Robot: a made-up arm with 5 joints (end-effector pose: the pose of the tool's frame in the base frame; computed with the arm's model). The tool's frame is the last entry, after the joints. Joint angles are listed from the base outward.
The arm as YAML. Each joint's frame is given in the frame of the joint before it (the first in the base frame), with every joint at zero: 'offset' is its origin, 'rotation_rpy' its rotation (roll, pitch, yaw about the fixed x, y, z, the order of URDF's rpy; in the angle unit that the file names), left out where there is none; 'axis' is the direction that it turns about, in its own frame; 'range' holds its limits. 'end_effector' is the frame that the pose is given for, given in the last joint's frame.
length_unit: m
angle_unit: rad
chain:
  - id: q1
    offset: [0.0, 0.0, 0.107]
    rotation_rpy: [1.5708, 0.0, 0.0]
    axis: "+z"
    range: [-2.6, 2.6]
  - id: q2
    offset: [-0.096, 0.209, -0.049]
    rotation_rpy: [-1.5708, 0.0, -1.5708]
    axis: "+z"
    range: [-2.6, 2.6]
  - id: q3
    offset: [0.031, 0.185, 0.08]
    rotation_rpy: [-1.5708, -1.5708, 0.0]
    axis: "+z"
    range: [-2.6, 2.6]
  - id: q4
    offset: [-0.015, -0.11, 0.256]
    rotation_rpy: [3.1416, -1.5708, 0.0]
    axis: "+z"
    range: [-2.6, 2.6]
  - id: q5
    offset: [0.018, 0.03, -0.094]
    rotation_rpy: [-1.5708, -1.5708, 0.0]
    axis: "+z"
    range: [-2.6, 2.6]
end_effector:
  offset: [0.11, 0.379, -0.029]
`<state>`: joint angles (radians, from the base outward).
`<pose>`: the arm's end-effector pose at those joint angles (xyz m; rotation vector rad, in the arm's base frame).
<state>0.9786 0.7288 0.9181 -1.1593 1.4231</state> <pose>-0.8401 0.2294 0.2560 -0.8947 0.1970 1.8056</pose>
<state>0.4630 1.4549 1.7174 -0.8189 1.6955</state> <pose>-0.2399 -0.3453 0.8307 -0.4547 -0.2375 -2.9199</pose>
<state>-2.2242 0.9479 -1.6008 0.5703 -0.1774</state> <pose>0.8639 0.4675 -0.1396 0.1681 0.3174 -1.2043</pose>
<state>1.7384 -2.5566 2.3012 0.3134 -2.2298</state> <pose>-0.2188 -0.1542 -0.0160 -0.5595 -0.8583 1.2731</pose>
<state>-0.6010 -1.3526 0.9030 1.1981 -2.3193</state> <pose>-0.1745 -0.0970 0.0392 1.3363 0.0603 2.8001</pose>
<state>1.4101 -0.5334 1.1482 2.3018 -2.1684</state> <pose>0.2751 0.4892 0.0095 1.7735 1.6901 -1.1035</pose>
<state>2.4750 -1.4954 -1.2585 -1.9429 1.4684</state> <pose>0.2226 -0.4175 0.1976 -0.4506 0.1093 -2.8978</pose>
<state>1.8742 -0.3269 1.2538 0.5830 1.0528</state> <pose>-0.4050 0.8391 0.1136 0.1369 -0.9072 0.8376</pose>
